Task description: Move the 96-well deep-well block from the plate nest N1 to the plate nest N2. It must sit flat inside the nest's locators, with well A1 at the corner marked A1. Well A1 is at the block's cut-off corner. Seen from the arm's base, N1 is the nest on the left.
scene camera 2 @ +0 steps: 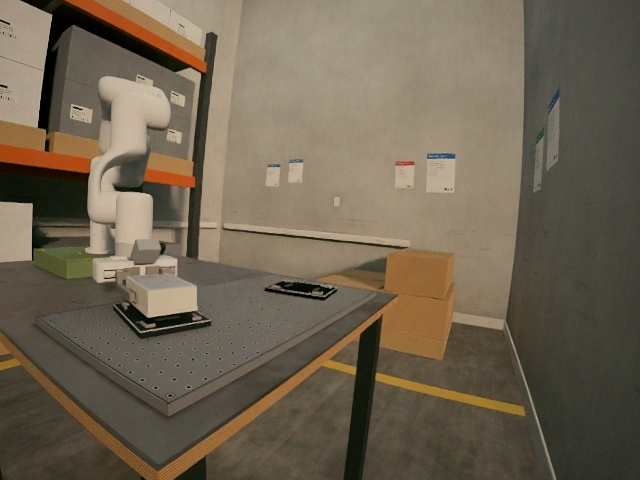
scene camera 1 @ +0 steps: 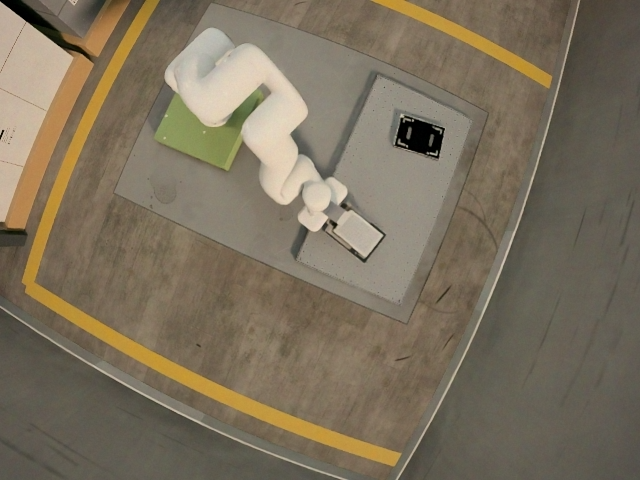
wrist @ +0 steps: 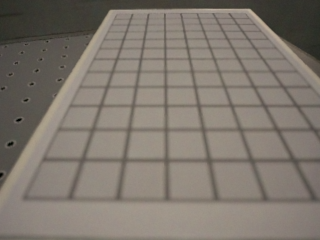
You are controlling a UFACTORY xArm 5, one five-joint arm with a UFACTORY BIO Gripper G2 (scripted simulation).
Labels:
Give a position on a white 96-well deep-well block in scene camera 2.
159, 294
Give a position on a white 96-well deep-well block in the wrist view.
At 166, 119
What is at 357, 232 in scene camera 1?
A white 96-well deep-well block.

